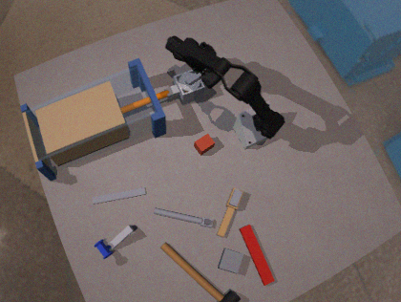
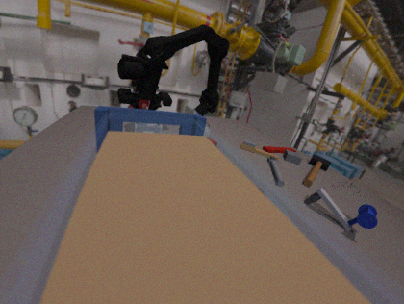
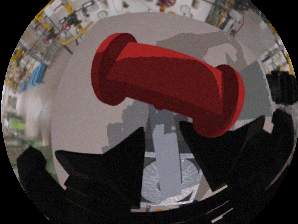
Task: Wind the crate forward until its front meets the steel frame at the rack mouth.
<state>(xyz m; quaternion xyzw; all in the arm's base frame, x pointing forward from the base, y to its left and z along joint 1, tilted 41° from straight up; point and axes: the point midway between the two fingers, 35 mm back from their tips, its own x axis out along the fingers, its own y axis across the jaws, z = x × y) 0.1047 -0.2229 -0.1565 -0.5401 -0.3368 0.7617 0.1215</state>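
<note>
Right now the red-knobbed crank is 1 cm ahead of my gripper tip and 1 cm above it. From my gripper tip the other things lie so: blue steel frame 23 cm ahead, 2 cm above, 1 cm to the left; then red knob 4 cm above, 2 cm behind; then grey winch 6 cm below, 6 cm ahead, 1 cm to the left.
</note>
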